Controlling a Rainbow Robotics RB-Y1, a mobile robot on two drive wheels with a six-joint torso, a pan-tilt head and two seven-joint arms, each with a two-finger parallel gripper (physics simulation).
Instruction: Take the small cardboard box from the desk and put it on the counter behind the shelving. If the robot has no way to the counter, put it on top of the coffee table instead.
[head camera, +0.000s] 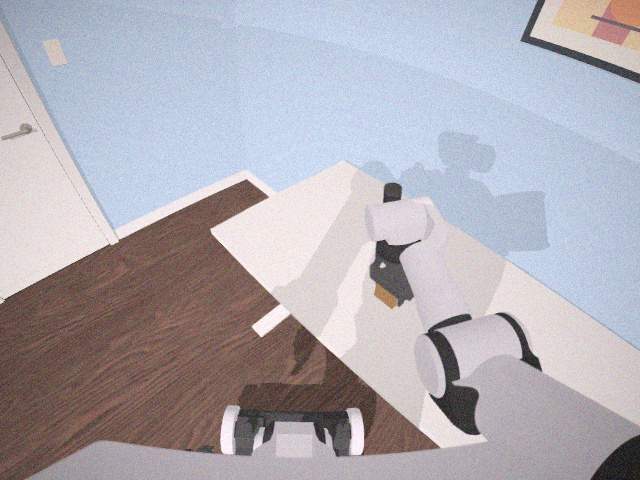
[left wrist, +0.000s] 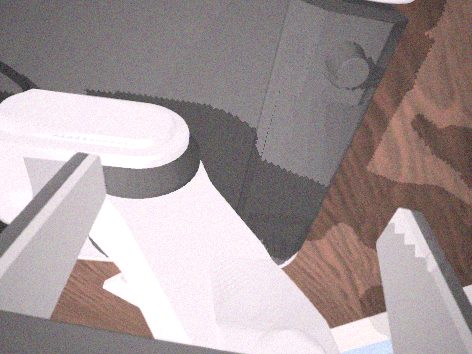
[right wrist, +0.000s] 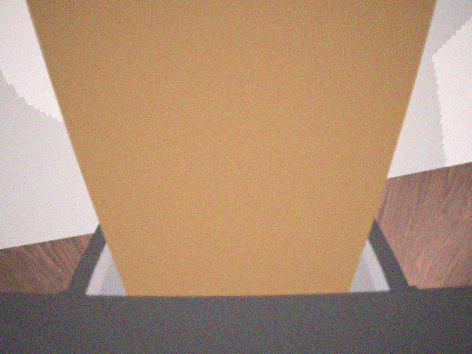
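The small cardboard box is orange-brown and fills the middle of the right wrist view. My right gripper is shut on it, with a finger against each side. In the head view the box hangs over the white desk, whose edge and the floor show beyond it in the right wrist view; how high it hangs is hard to tell. My left gripper is open and empty, its fingers wide apart near the robot's own body. The counter, the shelving and the coffee table do not show.
A light blue wall runs behind the desk, with a framed picture at the upper right. A white door with a handle is at the left. Dark wooden floor lies between the door and the desk. A white desk leg shows under the front edge.
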